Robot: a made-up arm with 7 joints.
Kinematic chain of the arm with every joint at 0, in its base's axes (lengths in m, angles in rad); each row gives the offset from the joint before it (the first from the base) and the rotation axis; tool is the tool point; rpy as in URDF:
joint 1: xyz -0.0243 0.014 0.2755 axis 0 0.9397 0.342
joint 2: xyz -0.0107 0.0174 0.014 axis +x
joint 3: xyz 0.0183 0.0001 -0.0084 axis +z
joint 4: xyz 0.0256 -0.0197 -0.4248 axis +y
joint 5: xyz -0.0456 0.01 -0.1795 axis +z
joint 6: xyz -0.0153 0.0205 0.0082 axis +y
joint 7: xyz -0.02 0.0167 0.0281 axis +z
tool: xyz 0.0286 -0.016 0.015 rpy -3.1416 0 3.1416
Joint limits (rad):
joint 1: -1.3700..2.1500
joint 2: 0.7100..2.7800
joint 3: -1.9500..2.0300
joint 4: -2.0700..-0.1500
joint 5: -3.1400..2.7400
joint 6: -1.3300..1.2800
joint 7: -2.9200..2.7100
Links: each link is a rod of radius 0.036 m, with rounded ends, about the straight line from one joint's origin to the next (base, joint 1, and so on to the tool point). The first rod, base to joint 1, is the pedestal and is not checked.
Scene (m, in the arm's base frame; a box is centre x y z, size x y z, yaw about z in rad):
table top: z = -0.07
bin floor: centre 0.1 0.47 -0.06 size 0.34 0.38 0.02 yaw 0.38
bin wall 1: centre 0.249 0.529 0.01 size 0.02 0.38 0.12 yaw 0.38
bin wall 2: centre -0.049 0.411 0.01 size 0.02 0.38 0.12 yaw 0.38
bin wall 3: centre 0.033 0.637 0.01 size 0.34 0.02 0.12 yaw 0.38
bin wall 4: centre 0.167 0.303 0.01 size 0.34 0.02 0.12 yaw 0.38
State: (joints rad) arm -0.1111 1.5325 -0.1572 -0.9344 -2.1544 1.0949 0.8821
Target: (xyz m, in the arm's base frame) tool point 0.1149 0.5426 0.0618
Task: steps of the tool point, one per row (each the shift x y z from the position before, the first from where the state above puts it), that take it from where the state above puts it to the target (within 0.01 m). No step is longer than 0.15 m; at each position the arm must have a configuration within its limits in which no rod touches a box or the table.
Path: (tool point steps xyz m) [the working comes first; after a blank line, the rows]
Joints at the target: -0.0326 1.3035 -0.2131 -0.8667 -2.1928 1.1329 0.8673
Straight joint move there: clear.

1: -0.0299 -0.0243 -0.1415

